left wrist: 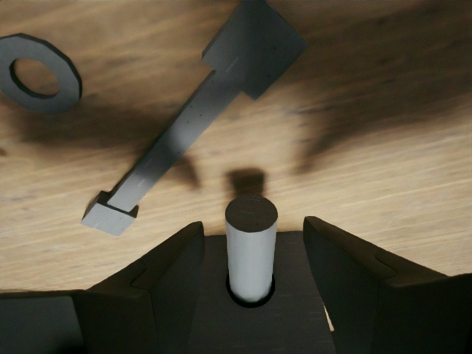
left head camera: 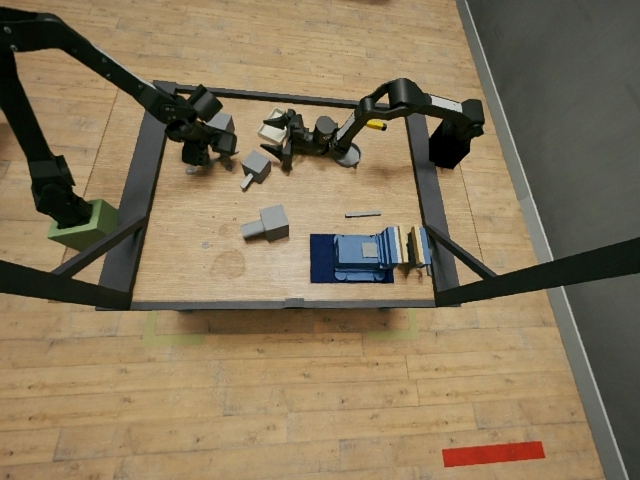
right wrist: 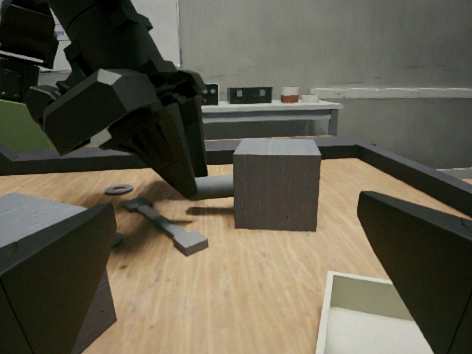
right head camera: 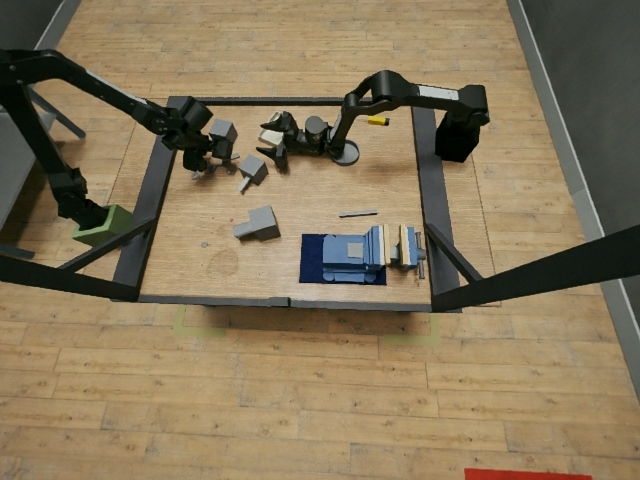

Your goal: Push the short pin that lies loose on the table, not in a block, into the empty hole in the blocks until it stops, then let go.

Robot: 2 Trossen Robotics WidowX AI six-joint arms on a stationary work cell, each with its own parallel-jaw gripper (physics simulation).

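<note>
A grey block lies at the back left. A round grey pin sits in its hole and sticks out sideways. My left gripper is part open, its fingers on either side of the pin with gaps. Two more blocks lie nearer the middle: a smaller one with a thin pin, and one with a thick pin. My right gripper is wide open and empty.
A double-ended bar and a flat ring lie beside the left gripper. A pale tray lies below the right gripper. A blue vise stands front right, near a thin bar.
</note>
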